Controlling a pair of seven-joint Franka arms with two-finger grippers.
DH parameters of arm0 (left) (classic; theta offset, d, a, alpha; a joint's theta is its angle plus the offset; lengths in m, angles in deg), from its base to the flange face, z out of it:
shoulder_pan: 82.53 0.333 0 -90
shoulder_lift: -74.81 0 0 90
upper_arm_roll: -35.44 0.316 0.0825 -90
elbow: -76.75 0 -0.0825 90
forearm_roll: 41.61 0.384 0 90
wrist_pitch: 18.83 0 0.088 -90
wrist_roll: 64.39 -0.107 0 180
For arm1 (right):
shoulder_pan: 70.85 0.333 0 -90
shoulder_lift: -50.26 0 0 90
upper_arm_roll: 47.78 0.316 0.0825 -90
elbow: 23.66 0 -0.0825 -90
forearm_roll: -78.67 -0.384 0 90
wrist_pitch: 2.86 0 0.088 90
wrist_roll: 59.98 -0.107 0 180
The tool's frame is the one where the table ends.
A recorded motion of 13 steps. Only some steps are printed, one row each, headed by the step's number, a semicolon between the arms.
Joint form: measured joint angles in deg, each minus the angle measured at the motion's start. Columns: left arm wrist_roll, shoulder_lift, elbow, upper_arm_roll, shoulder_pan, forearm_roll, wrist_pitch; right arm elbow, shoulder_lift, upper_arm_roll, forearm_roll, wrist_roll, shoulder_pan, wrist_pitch.
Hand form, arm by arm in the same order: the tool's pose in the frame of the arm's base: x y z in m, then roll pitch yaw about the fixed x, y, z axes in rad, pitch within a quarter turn. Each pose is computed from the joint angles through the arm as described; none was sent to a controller.
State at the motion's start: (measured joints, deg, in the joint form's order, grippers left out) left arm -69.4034 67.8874 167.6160 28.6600 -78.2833 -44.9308 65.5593; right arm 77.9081 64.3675 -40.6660 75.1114 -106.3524 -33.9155 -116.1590
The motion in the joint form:
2: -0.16 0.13 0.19 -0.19 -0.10 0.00 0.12; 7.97 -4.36 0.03 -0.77 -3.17 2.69 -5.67
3: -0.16 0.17 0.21 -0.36 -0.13 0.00 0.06; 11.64 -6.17 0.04 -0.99 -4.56 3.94 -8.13
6: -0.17 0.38 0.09 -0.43 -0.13 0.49 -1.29; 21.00 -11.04 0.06 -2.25 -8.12 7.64 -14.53
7: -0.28 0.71 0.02 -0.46 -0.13 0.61 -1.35; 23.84 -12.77 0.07 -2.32 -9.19 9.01 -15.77
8: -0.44 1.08 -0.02 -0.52 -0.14 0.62 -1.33; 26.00 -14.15 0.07 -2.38 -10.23 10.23 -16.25
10: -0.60 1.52 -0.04 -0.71 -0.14 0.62 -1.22; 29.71 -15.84 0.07 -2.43 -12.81 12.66 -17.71
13: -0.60 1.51 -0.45 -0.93 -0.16 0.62 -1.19; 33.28 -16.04 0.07 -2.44 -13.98 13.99 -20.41
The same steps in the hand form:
2: 0.5060 -0.0360 0.6700 3.0988 -0.0074 -0.1442; 0.4084 0.4361 0.4081 -3.0898 0.0702 -0.0851
3: 0.5060 -0.0379 0.6694 3.0988 -0.0052 -0.1477; 0.3901 0.4362 0.4008 -3.0848 0.0636 -0.0913
6: 0.5046 -0.0374 0.6664 3.1047 0.0205 -0.1492; 0.3394 0.4348 0.3843 -3.0607 0.0517 -0.1068
7: 0.5064 -0.0373 0.6640 3.1055 0.0261 -0.1515; 0.3214 0.4330 0.3802 -3.0621 0.0487 -0.1037
8: 0.5085 -0.0378 0.6611 3.1044 0.0313 -0.1555; 0.3060 0.4313 0.3769 -3.0691 0.0505 -0.1021
10: 0.5111 -0.0394 0.6575 3.1031 0.0365 -0.1616; 0.2786 0.4300 0.3657 -3.0826 0.0542 -0.1080
13: 0.5109 -0.0417 0.6609 3.1043 0.0288 -0.1658; 0.2620 0.4244 0.3447 -3.0961 0.0574 -0.1098

